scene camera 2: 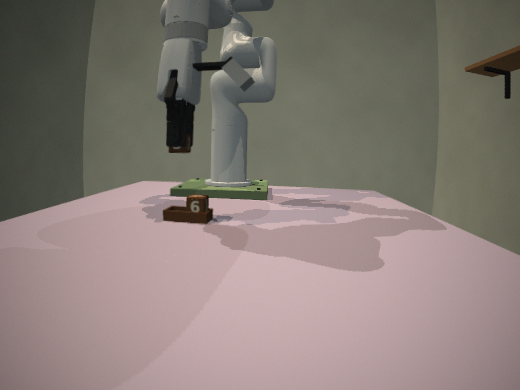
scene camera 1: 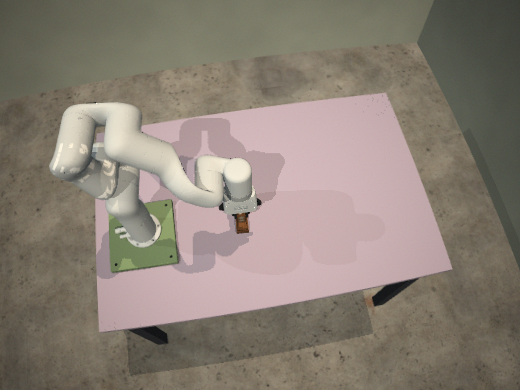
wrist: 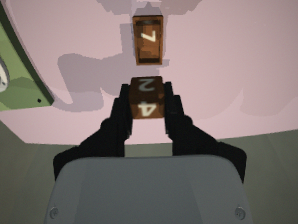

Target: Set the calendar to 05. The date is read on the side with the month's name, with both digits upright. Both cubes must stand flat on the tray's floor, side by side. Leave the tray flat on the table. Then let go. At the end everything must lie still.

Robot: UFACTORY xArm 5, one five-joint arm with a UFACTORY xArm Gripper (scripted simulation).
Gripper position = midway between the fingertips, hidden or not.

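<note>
Gripper (scene camera 2: 179, 146), (wrist: 147, 94). Cube (wrist: 146, 96).
</note>
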